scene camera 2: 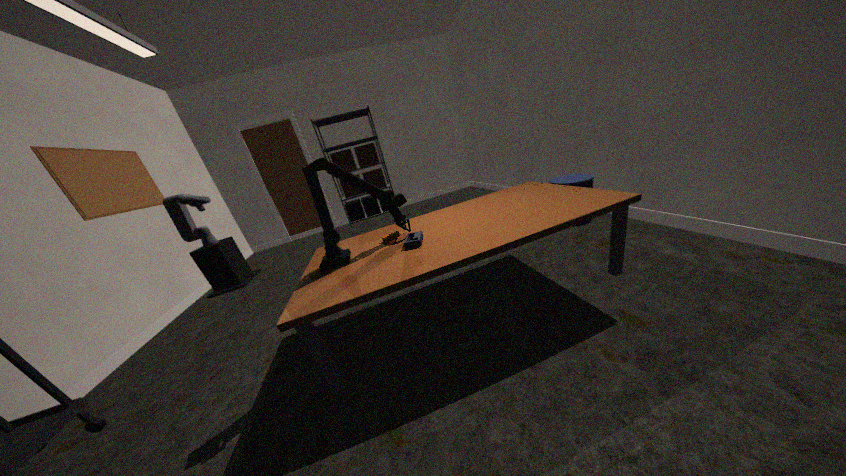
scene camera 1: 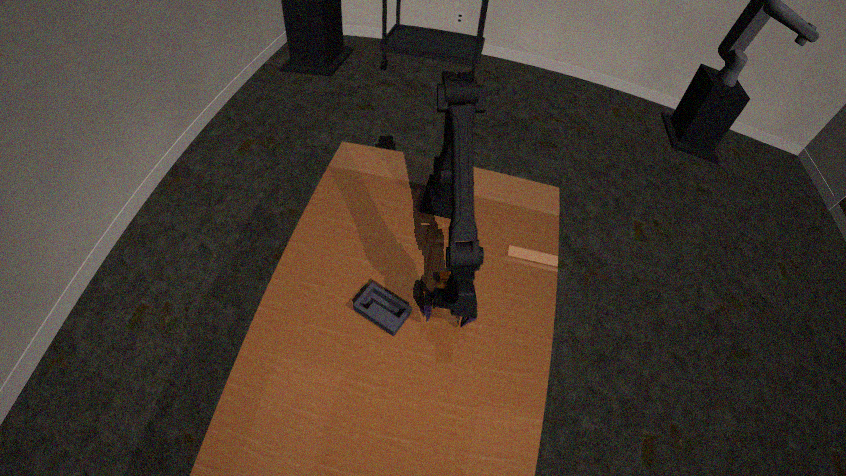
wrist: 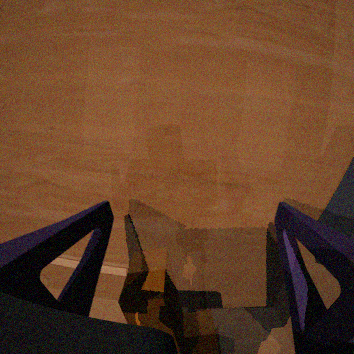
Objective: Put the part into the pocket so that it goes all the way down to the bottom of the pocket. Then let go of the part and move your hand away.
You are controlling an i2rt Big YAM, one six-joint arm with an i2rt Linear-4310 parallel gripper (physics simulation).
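Frame: origin at the arm's base, x ahead, y left, z up, level; centimetres.
Where they show: gripper, fingertip midpoint: [scene camera 2: 408,230] [scene camera 1: 444,323] [wrist: 191,210]; arm's base, origin of the base link: [scene camera 2: 335,257] [scene camera 1: 447,195].
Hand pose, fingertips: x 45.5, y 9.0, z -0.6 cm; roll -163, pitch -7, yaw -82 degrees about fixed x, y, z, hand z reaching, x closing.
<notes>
Each offset is from my fingertips to the top centre of the thing. Level surfaces: height alone.
The orange part {dz +0.8, dx -11.1, dy -0.6 cm} [scene camera 1: 440,276] [scene camera 2: 390,238] [wrist: 155,281] is on the table beneath the hand, toward the arm's base. It is partly hidden by the arm and in deep shadow, so its full shape and pose are hard to tell. The dark blue-grey block with the pocket {dz +1.4, dx +0.3, dy -17.7 cm} [scene camera 1: 378,321] [scene camera 2: 412,241] [wrist: 343,200] sits on the table beside the gripper, left of it in scene camera 1; the orange part is outside it. My gripper [scene camera 1: 444,320] [scene camera 2: 408,228] [wrist: 191,210] is open and empty, its fingers wide apart above the table, with the part lower in the wrist view.
The wooden table {dz -2.2 cm} [scene camera 1: 366,408] [scene camera 2: 508,219] carries the arm's base at its far end in scene camera 1. A pale flat strip [scene camera 1: 532,256] lies near the table's right edge. Another arm on a pedestal [scene camera 1: 709,112] [scene camera 2: 221,264] and a shelf rack [scene camera 2: 341,117] stand away from the table.
</notes>
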